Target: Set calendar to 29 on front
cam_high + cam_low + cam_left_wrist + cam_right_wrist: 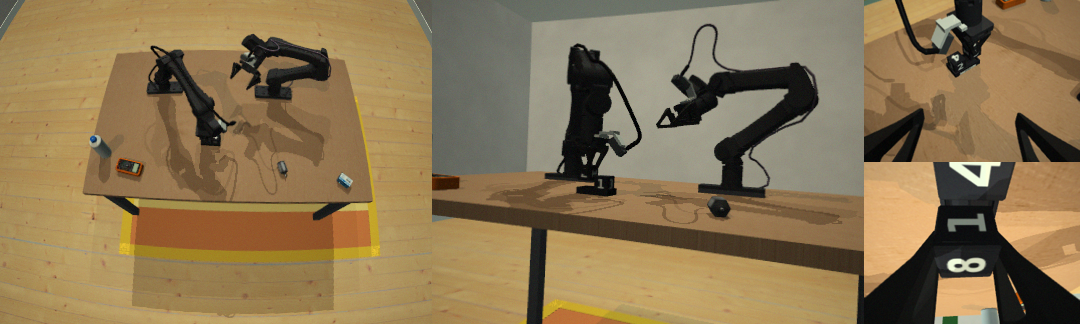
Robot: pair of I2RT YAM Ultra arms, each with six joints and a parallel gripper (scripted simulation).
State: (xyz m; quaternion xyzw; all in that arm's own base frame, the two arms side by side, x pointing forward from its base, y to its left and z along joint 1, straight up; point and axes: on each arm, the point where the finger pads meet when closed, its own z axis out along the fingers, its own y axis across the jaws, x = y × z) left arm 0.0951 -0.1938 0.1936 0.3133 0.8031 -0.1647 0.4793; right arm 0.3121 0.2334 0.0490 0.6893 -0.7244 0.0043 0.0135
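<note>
My right gripper is now 5 cm above the black calendar tray and 3 cm to the right of it.
</note>
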